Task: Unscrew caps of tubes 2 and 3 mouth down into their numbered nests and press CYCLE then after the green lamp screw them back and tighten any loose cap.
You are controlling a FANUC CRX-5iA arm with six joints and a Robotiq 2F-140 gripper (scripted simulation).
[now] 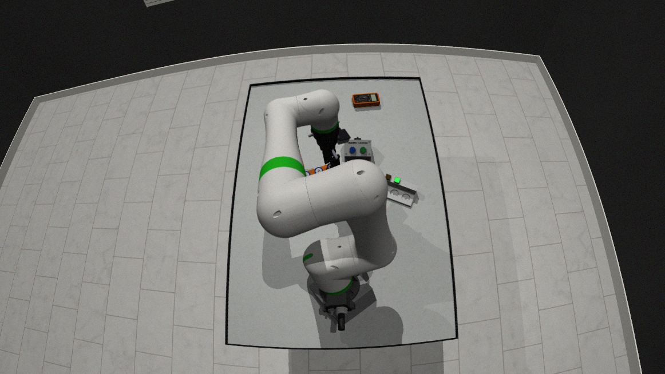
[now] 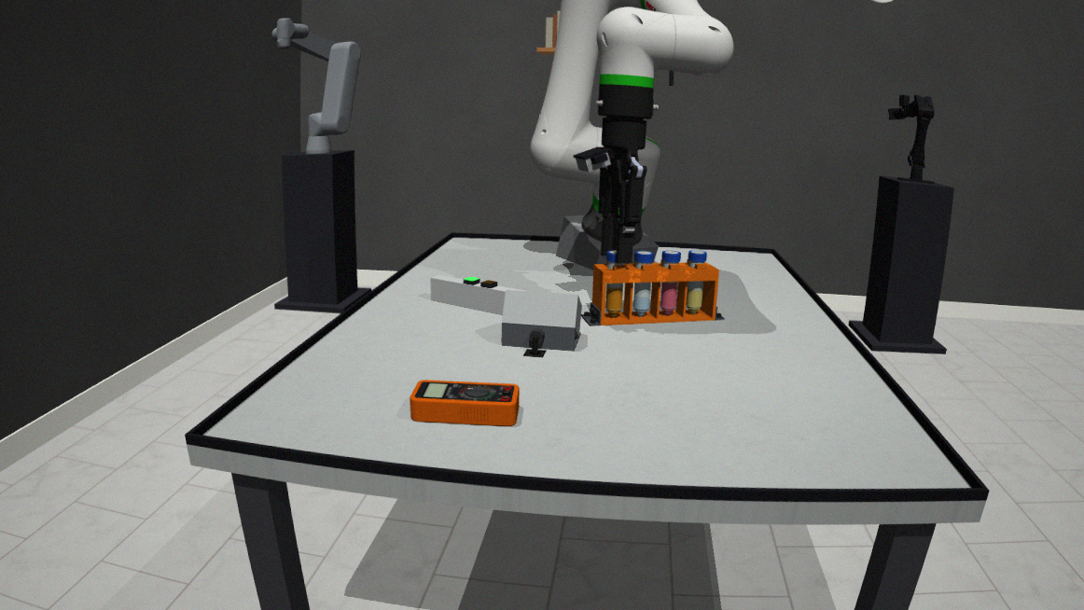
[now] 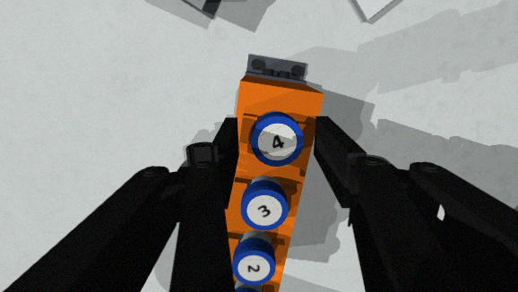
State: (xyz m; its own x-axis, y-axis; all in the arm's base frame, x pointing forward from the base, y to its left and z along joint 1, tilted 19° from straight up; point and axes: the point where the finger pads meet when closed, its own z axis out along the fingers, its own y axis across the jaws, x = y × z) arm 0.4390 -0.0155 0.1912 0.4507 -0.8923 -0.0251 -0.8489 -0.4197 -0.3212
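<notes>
Right now my hand is 30 mm above the cap 4. Round my hand: cap 3: 50 mm to the left, 30 mm below, 20 mm behind; cap 1: 150 mm to the left, 50 mm behind, 30 mm below; cap 2: 100 mm to the left, 30 mm below, 30 mm behind.
</notes>
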